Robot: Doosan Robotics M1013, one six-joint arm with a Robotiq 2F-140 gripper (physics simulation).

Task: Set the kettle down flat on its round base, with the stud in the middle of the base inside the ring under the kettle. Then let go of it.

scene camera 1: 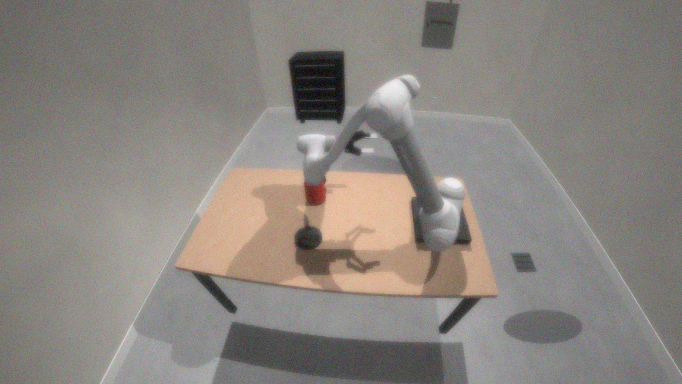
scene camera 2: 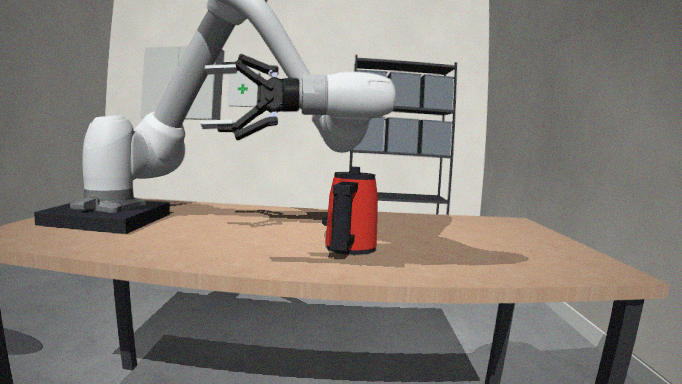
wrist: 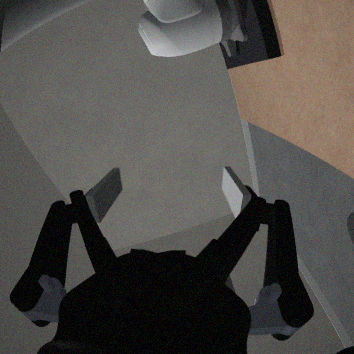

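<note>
My gripper [scene camera 2: 203, 96] [wrist: 170, 177] is visible in scene camera 2 and in the wrist view.
</note>
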